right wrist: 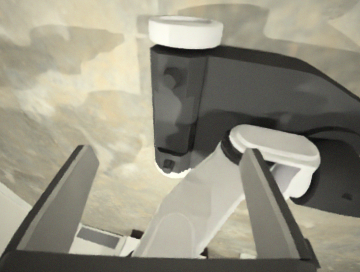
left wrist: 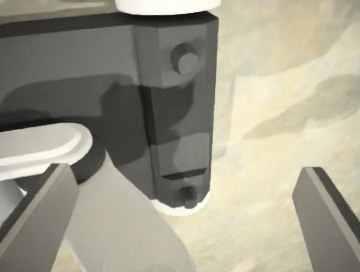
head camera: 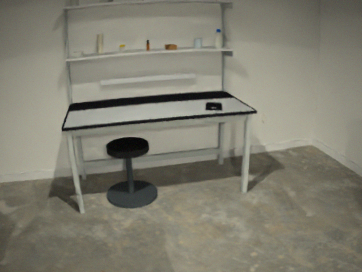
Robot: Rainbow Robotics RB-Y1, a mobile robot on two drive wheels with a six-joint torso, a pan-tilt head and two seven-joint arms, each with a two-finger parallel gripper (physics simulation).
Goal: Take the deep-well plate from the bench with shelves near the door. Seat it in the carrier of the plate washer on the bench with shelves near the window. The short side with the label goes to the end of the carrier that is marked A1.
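Places are measured from the robot's base along level axes (x back, y right, z up), in metres.
Pixels of known places: left gripper, fingertip midpoint: (left wrist: 182, 179); right gripper, fingertip midpoint: (right wrist: 168, 155).
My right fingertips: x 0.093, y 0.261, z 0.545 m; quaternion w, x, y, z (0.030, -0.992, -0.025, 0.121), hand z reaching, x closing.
Note:
Behind a point stands the place of what it marks.
A bench with shelves (head camera: 125, 114) @[y -0.313, x -2.382, z 0.764 m] stands ahead in the head view, with a white top and a black strip along the back. A small flat-looking black item (head camera: 214, 106) @[y 0.383, x -2.406, z 0.796 m] with a light mark lies on the right part of its top. It is too small to tell surely whether it is the deep-well plate. The plate washer does not show in the head view. My left gripper (left wrist: 182, 179) @[y -0.239, x 0.081, z 0.548 m] is open and empty, above the floor beside my dark base. My right gripper (right wrist: 168, 155) @[y 0.261, x 0.093, z 0.545 m] is open and empty, on the other side of the base. Both are far from the bench.
A round black stool (head camera: 128, 147) @[y -0.310, x -2.393, z 0.484 m] stands at the bench's front, left of the middle. The lower shelf (head camera: 135, 54) @[y -0.237, x -2.671, z 1.203 m] holds a blue-capped bottle (head camera: 218, 40) @[y 0.500, x -2.907, z 1.291 m], a brown box (head camera: 171, 47) @[y 0.067, x -2.778, z 1.240 m], a pale cylinder (head camera: 100, 44) @[y -0.554, x -2.771, z 1.306 m] and other small items. A room corner is at the right.

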